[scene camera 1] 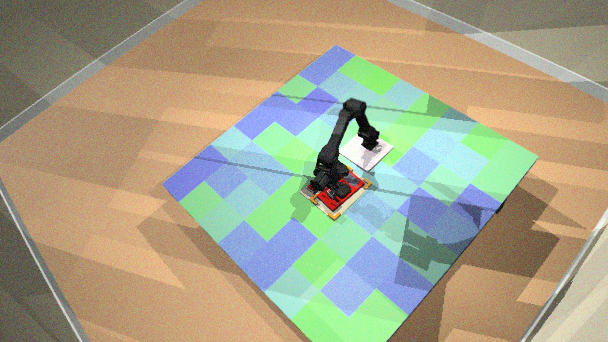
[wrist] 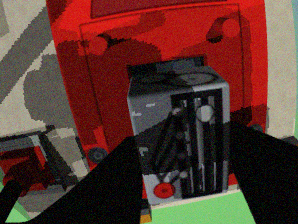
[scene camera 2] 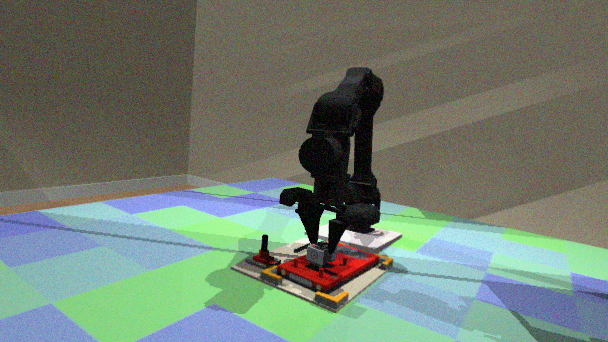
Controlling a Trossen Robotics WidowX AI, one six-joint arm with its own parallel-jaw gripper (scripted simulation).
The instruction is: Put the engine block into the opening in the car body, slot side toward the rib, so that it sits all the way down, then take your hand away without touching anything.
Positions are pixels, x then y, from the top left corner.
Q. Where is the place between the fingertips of my gripper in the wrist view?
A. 182, 139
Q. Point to a red car body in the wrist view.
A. At 98, 54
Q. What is my gripper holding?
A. A grey engine block.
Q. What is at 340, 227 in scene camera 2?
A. My gripper.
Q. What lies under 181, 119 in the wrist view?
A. A grey engine block.
